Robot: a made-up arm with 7 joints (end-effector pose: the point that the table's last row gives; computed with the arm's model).
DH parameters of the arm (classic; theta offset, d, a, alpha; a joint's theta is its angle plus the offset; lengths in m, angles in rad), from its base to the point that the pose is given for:
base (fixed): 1.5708 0.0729 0 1.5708
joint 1: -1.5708 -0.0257 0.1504 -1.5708
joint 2: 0 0.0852 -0.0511 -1.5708
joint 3: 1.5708 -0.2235 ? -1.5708
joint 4: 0 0.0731 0.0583 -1.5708
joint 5: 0 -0.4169 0.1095 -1.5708
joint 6: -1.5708 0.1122 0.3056 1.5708
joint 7: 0 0.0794 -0.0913 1.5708
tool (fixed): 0 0.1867 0 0
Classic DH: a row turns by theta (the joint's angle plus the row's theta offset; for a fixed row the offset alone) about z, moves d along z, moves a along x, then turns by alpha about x.
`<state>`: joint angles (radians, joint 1 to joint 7).
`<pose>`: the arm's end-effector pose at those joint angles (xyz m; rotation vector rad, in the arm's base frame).
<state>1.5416 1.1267 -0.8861 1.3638 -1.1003 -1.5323 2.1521</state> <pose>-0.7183 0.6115 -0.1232 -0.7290 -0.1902 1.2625</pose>
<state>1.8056 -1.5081 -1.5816 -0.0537 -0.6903 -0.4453 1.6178</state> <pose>0.2574 -0.0893 0.2064 1.2958 -0.7806 0.5507</pose>
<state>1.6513 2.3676 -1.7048 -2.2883 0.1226 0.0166 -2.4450</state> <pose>-0.3284 0.2232 0.4477 -0.5707 0.5459 1.4536</pose>
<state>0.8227 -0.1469 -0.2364 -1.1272 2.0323 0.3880 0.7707</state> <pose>0.1487 0.0416 -0.2933 -3.0115 0.4698 0.1586</pose>
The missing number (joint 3, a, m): 0.3799
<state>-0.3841 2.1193 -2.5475 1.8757 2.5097 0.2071 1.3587</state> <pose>-0.2206 0.2572 -0.2824 1.7404 -0.7443 2.0724</pose>
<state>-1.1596 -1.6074 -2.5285 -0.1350 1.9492 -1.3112 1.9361</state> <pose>0.5850 -0.1864 -0.1995 -1.2865 0.1631 -2.5318</pose>
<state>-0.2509 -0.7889 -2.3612 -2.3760 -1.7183 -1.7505 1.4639</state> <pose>0.1474 0.3155 0.4819 0.4119 -1.3296 -2.2242</pose>
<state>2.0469 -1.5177 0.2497 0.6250 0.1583 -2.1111 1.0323</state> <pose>-0.4283 0.7364 -0.1438 -0.6112 -0.5394 0.3697</pose>
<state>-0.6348 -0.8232 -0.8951 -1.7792 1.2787 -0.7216 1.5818</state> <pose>0.1468 -0.2388 0.3481 1.0722 -0.0780 0.5132</pose>
